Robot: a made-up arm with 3 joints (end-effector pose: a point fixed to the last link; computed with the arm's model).
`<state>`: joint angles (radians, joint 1 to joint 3).
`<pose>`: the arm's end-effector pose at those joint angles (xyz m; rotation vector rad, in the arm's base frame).
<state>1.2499 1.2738 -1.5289</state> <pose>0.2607 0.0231 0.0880 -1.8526 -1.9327 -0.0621</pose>
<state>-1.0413 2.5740 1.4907</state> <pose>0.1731 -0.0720 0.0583 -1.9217 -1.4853 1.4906</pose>
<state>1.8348 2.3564 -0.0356</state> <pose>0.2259 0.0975 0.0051 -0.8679 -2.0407 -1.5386</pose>
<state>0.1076 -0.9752 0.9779</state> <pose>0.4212 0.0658 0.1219 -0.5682 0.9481 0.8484</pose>
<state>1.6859 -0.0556 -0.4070</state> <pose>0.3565 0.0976 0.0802 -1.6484 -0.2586 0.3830</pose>
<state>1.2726 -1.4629 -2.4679</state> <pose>0.3773 0.0215 -0.0167 0.8462 -1.0171 1.3950</pose>
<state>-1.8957 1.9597 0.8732</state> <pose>0.2150 -0.0698 -0.0661 1.9204 2.3379 -0.7736</pose>
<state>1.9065 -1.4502 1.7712</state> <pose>0.3861 0.0179 -0.1002 1.9698 -1.9532 0.6613</pose>
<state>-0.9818 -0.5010 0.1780</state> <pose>0.4003 -0.0976 0.0754 0.9136 -0.0849 0.5420</pose>
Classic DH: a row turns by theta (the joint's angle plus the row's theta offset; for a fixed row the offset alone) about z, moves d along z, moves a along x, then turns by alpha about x. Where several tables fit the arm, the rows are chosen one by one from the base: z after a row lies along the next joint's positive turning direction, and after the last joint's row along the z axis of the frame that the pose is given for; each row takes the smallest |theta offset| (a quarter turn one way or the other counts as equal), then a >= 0, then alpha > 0; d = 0 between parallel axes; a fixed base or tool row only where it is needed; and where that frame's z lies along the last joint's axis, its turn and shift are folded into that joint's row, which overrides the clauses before.
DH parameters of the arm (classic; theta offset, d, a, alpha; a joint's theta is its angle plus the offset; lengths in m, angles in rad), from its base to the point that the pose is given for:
base (fixed): -1.5708 0.0335 0 1.5708
joint 1: 0 -0.3104 -0.0006 1.5708
joint 2: -1.5708 -0.054 0.0774 1.5708
joint 3: 0 -0.0607 -0.0169 1.5708
tool (fixed): 0 0.0482 0 0

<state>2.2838 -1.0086 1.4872</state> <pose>0.4279 0.0088 -0.0708 2.2268 -1.7576 1.2061</pose>
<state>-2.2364 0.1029 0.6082</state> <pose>0.3948 -0.0385 -0.0846 2.1820 0.4419 0.6252</pose>
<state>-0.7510 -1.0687 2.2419</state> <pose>0.4241 0.0342 0.1164 -0.6950 1.5363 1.1772</pose>
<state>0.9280 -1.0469 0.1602</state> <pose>0.3972 0.1011 0.0724 -0.9211 0.6218 0.9046</pose>
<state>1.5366 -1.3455 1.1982</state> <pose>0.3955 0.0907 -0.0637 -1.9399 1.8659 0.1758</pose>
